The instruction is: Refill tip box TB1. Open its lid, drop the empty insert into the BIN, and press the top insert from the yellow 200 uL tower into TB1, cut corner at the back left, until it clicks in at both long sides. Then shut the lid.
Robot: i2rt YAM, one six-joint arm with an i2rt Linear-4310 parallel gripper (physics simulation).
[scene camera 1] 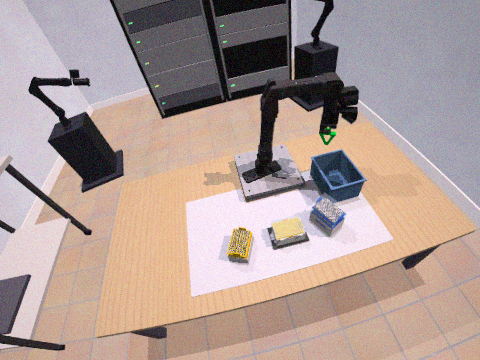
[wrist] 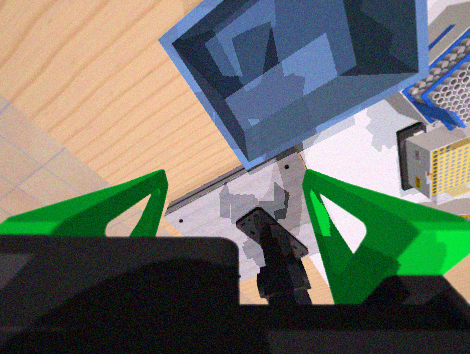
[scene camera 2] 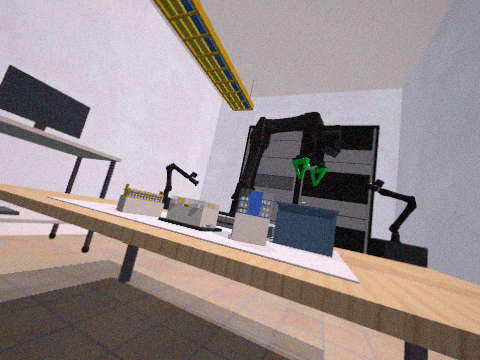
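My gripper (scene camera 1: 328, 141) (scene camera 2: 308, 181) (wrist: 235, 177) is open and empty, its green fingers wide apart, high above the table near the bin. The blue bin (scene camera 1: 357, 188) (scene camera 2: 305, 230) (wrist: 320, 126) stands beside the arm's base; no insert can be made out in it. Tip box TB1 (scene camera 1: 288, 228) (scene camera 2: 192, 214) (wrist: 420, 165), grey on a dark base, stands mid-mat. Its clear lid looks shut, with a yellow insert under it. The yellow tower (scene camera 1: 240, 243) (scene camera 2: 142, 197) stands left of TB1 in scene camera 1. The cut corners cannot be made out.
A blue tower (scene camera 1: 328, 212) (scene camera 2: 251, 227) (wrist: 452, 85) stands between TB1 and the bin. The white mat (scene camera 1: 210, 270) (scene camera 2: 345, 272) (wrist: 340, 145) lies under the towers and TB1. The arm's grey base plate (scene camera 1: 250, 187) (wrist: 200, 225) is behind the mat.
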